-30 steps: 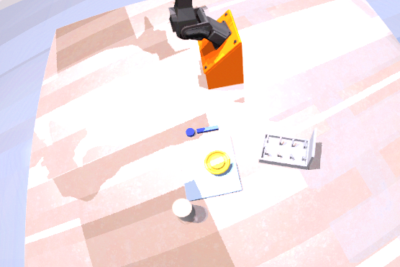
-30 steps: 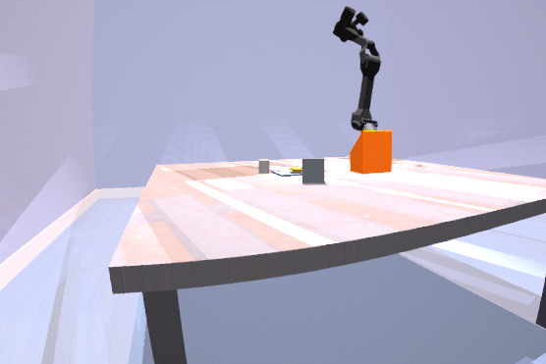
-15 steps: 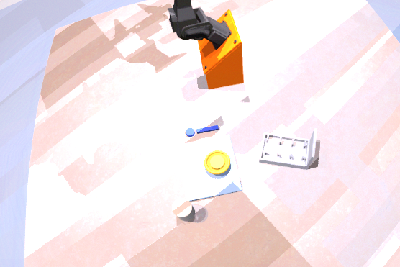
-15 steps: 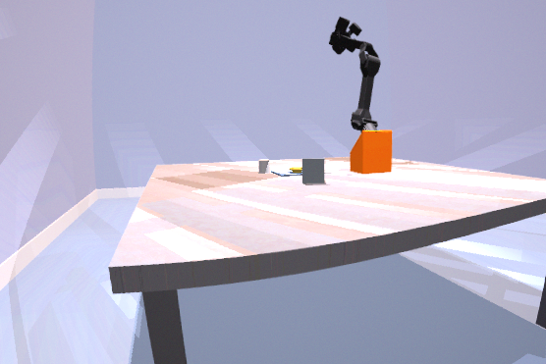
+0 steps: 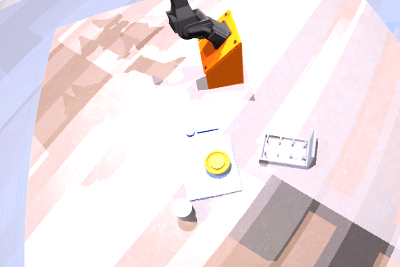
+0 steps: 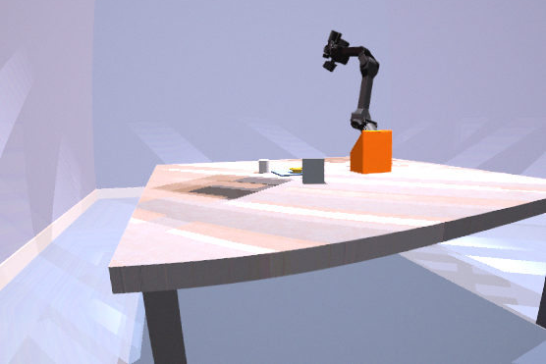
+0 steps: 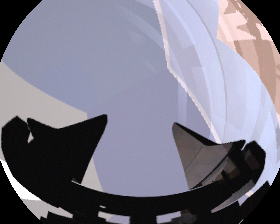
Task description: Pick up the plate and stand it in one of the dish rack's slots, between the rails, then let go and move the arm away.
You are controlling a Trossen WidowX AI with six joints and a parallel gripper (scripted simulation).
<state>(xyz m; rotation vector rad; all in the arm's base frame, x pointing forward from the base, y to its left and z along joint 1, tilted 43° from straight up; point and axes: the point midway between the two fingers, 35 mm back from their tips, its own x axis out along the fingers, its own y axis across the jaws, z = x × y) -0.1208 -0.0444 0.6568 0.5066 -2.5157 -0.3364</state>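
My gripper tip is 550 mm above the yellow plate, 480 mm short of it and 390 mm to the right of it. From my gripper tip the other things lie so: light blue mat: 570 mm below, 480 mm ahead, 370 mm to the left; blue spoon: 570 mm below, 380 mm ahead, 370 mm to the left; white cup: 580 mm ahead, 550 mm below, 290 mm to the left.
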